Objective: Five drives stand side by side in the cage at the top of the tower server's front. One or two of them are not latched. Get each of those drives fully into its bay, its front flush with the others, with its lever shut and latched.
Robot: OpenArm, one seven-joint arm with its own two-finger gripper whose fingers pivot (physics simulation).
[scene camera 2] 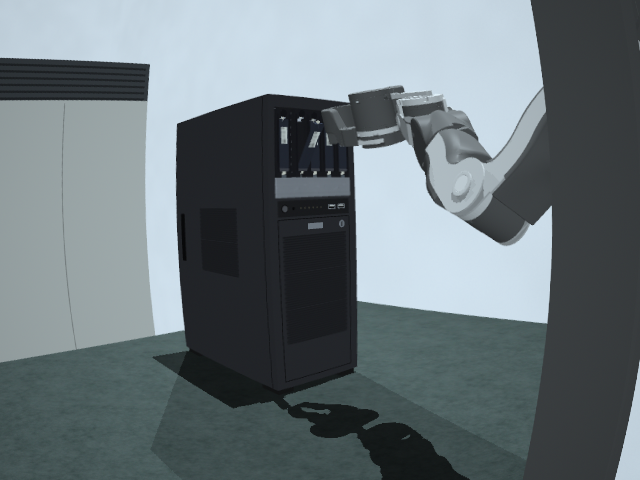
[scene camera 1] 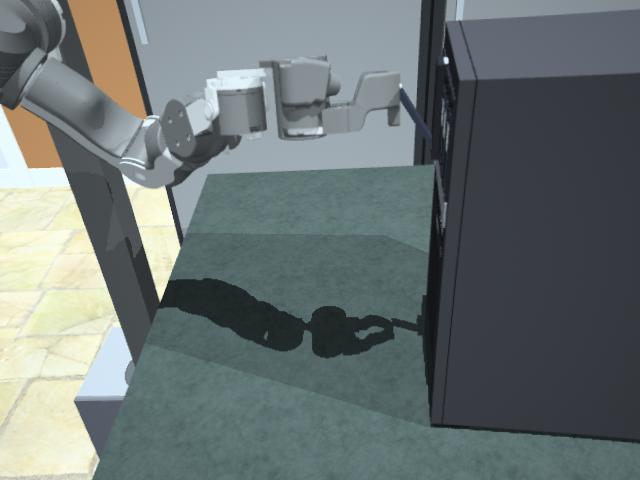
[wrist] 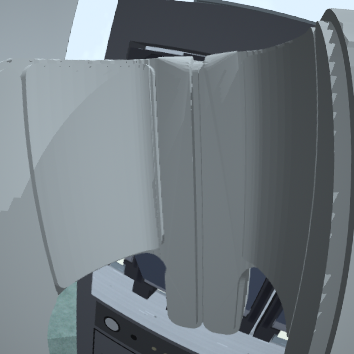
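Note:
The tower server [scene camera 1: 547,232] [scene camera 2: 222,180] stands upright with the drive cage at its top front. One drive's dark blue lever [scene camera 1: 416,116] [scene camera 2: 310,147], apparently the second from the left, is tilted out from its bottom end. The leftmost drive [scene camera 2: 283,152] has its lever upright. The third drive is partly behind the tilted lever, and the two on the right are partly behind my gripper. A dark upright edge [scene camera 1: 439,93] stands slightly proud of the front; I cannot tell whose. My gripper [scene camera 1: 395,100] [scene camera 2: 333,126] [wrist: 217,198] is shut and empty, its tips at the lever's raised end, seemingly touching it.
A light grey strip [scene camera 2: 312,188] [wrist: 150,312] and a control panel [scene camera 2: 313,207] lie below the cage. The server stands on a green table top [scene camera 1: 289,206] [scene camera 2: 439,361]. A grey cabinet [scene camera 2: 103,217] stands at the left in scene camera 2, and a dark post [scene camera 2: 584,232] at the right.

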